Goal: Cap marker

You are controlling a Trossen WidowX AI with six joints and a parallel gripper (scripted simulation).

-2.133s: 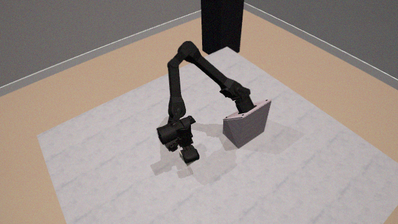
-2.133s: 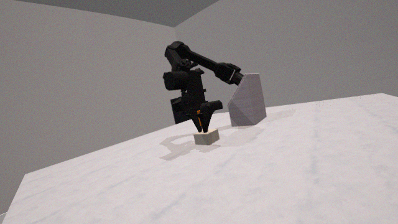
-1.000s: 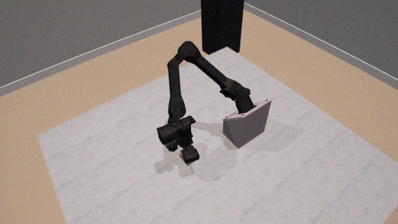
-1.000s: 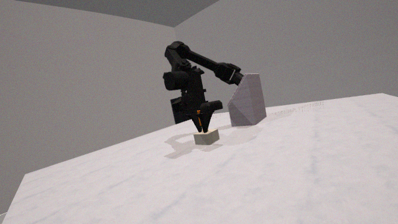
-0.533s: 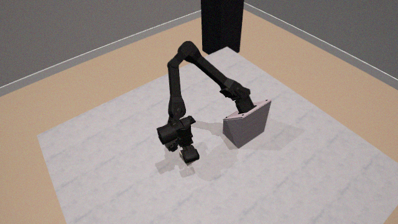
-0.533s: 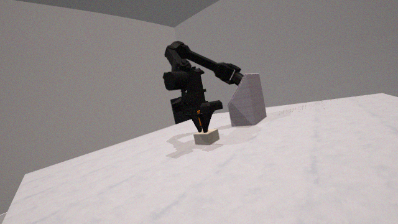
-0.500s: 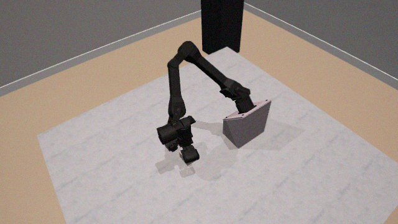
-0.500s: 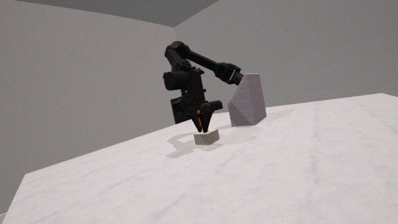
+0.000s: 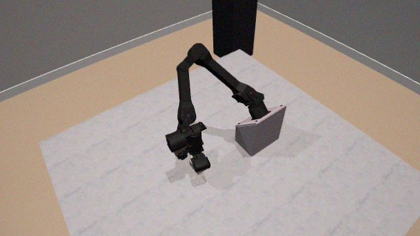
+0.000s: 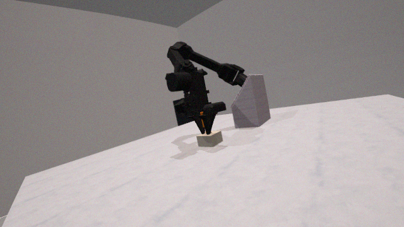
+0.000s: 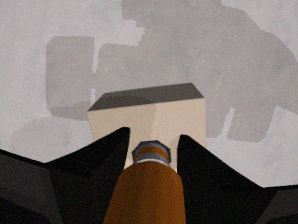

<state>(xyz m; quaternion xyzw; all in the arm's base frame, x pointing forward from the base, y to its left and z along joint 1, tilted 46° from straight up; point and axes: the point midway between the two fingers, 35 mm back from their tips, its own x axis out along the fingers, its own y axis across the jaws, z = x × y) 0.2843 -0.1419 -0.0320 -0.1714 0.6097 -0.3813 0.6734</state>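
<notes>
The orange cap lies 5 cm above my gripper tip and 1 cm behind it. Round my gripper tip: beige holder block 2 cm below, 1 cm behind.
</notes>
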